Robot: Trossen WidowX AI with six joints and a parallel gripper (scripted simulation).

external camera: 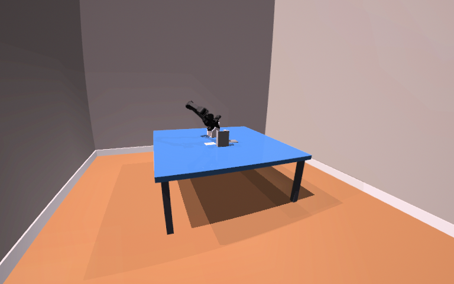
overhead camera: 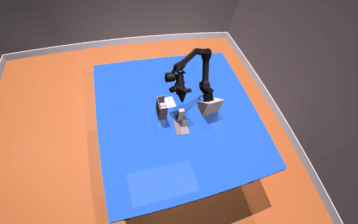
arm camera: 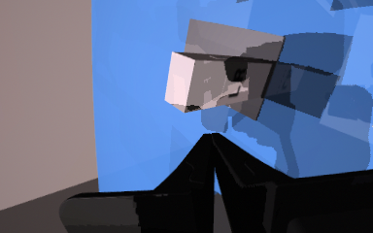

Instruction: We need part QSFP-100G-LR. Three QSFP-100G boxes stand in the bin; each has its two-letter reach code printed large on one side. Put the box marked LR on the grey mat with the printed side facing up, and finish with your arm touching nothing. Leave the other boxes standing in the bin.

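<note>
The white box is 8 cm below my gripper tip, 5 cm to the left of it and 2 cm ahead of it. The rest, counted from my gripper tip: flat white piece 14 cm below, 12 cm to the right, 4 cm ahead; then grey mat 14 cm below, 11 cm to the left, 3 cm ahead.
</note>
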